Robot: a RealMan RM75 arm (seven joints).
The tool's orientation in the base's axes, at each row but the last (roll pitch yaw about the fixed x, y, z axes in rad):
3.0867 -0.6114 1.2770
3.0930 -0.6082 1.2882
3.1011 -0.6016 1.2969
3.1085 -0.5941 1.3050
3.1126 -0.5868 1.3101
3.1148 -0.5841 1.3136
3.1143 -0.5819 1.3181
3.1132 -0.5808 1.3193
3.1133 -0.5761 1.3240
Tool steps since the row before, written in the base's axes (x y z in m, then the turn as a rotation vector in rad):
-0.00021 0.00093 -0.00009 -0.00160 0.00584 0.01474
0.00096 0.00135 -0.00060 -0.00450 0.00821 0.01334
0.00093 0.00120 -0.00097 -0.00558 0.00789 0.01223
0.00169 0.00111 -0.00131 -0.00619 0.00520 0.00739
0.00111 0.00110 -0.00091 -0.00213 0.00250 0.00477
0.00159 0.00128 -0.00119 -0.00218 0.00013 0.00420
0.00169 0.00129 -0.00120 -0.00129 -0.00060 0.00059
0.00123 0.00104 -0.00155 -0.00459 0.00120 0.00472
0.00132 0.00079 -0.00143 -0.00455 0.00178 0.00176
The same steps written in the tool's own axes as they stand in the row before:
0.00063 -0.00050 0.00052 0.01266 -0.00272 -0.00929
0.00094 0.00048 0.00141 0.01306 -0.00626 -0.00747
0.00061 0.00051 0.00162 0.01194 -0.00723 -0.00694
0.00052 0.00127 0.00198 0.00695 -0.00719 -0.00447
0.00062 0.00075 0.00153 0.00420 -0.00262 -0.00302
0.00071 0.00116 0.00193 0.00196 -0.00204 -0.00380
0.00074 0.00126 0.00196 -0.00043 -0.00107 -0.00102
0.00025 0.00087 0.00204 0.00261 -0.00463 -0.00407
0.00013 0.00104 0.00182 0.00147 -0.00481 -0.00128

